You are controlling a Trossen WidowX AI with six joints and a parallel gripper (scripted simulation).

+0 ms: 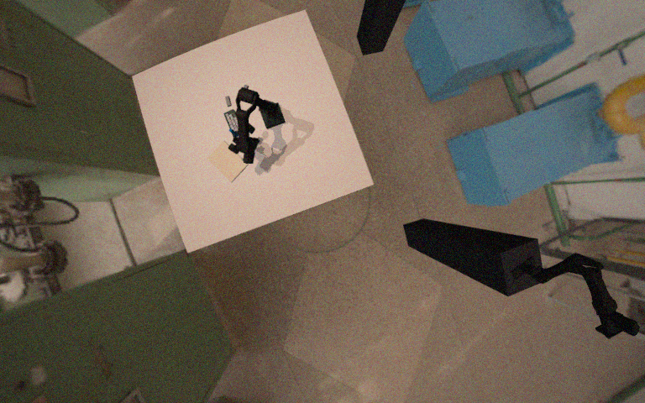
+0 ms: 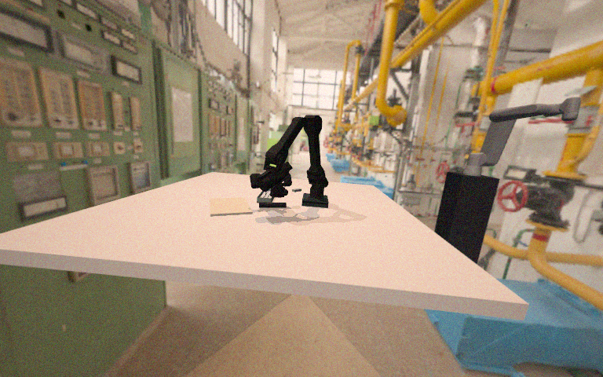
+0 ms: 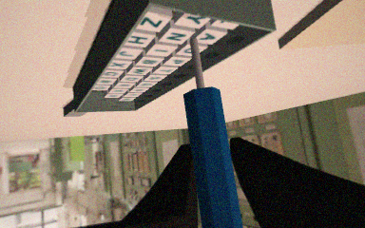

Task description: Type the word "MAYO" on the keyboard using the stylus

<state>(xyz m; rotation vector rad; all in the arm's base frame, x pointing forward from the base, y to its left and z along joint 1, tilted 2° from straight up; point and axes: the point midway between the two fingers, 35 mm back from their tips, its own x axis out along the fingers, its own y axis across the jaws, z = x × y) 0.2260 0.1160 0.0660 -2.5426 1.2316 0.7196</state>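
Now: gripper tip 6 cm past the small black bar, 7 cm to the right of it and 7 cm above it. The rest, counted from my gripper tip: blue stylus: 1 cm below; small grey block: 2 cm ahead, 26 cm to the right, 7 cm below; tan pad: 12 cm ahead, 12 cm to the left, 8 cm below.
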